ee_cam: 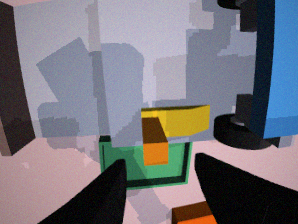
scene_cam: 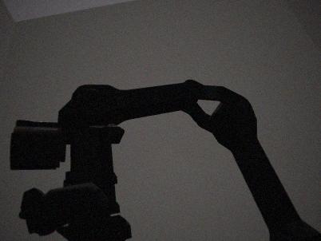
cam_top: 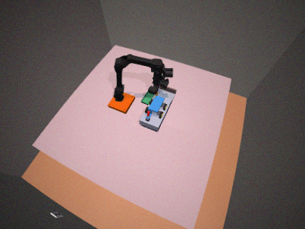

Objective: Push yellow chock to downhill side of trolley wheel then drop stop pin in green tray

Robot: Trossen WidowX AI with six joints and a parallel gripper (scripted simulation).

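My gripper tip is 1 cm past the stop pin and 22 cm to the left of it. From my gripper tip the other things lie so: ramp (3 cm ahead, 12 cm to the right, 8 cm below); blue trolley (3 cm ahead, 13 cm to the right, 2 cm below).
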